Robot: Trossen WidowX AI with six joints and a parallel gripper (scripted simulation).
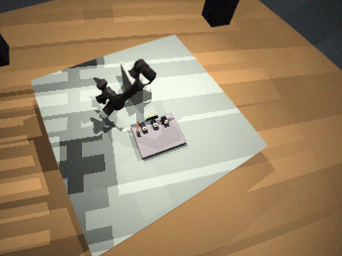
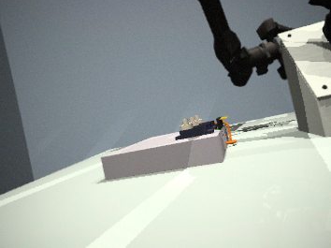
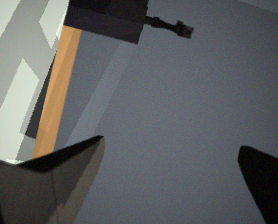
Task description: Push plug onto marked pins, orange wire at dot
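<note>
The green band lies 270 mm ahead of my gripper tip, 250 mm to the left of it and 170 mm below it. The rest, counted from my gripper tip: printed holder: 430 mm ahead, 270 mm to the left, 220 mm below.
</note>
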